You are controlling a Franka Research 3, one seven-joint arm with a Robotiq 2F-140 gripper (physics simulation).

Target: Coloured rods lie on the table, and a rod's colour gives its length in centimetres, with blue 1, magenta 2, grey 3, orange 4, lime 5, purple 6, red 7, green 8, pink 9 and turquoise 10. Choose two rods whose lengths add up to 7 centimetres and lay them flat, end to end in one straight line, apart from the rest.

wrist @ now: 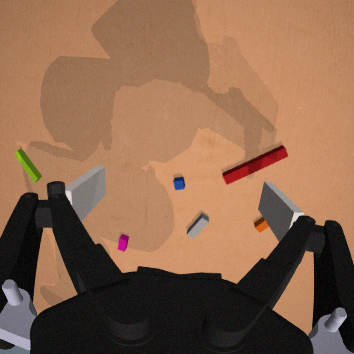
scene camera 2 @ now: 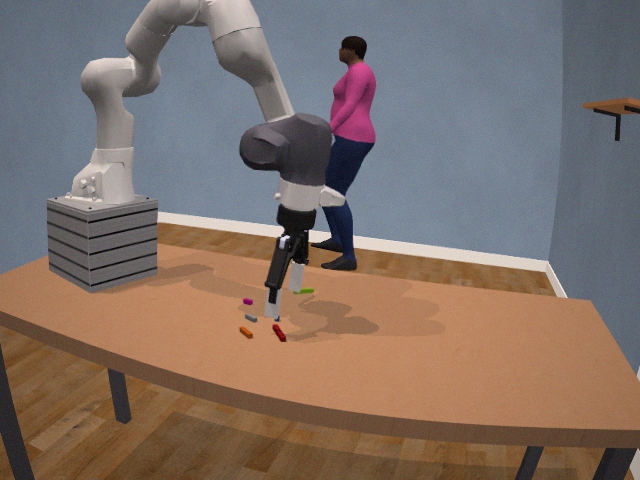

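My gripper (scene camera 2: pixel 283 304) (wrist: pixel 183 188) is open and empty, above the rods. Between its fingers in the wrist view lie a blue rod (wrist: pixel 179 183) and a grey rod (wrist: pixel 198 225), with a magenta rod (wrist: pixel 123 242) nearer the left finger. The blue rod (scene camera 2: pixel 277 318) is partly hidden in the scene view, where the grey rod (scene camera 2: pixel 250 317) and magenta rod (scene camera 2: pixel 247 301) also show. An orange rod (scene camera 2: pixel 246 332) (wrist: pixel 261 224) is partly hidden by the right finger in the wrist view. A red rod (scene camera 2: pixel 279 332) (wrist: pixel 255 165) and a lime rod (scene camera 2: pixel 303 290) (wrist: pixel 28 165) lie farther out. All lie apart.
The wooden table (scene camera 2: pixel 439 361) carries the rods and the arm's grey block base (scene camera 2: pixel 121 242). A person (scene camera 2: pixel 354 108) in a pink top stands behind the table. A wall shelf (scene camera 2: pixel 615 105) is at the far right. Arm shadows fall across the table.
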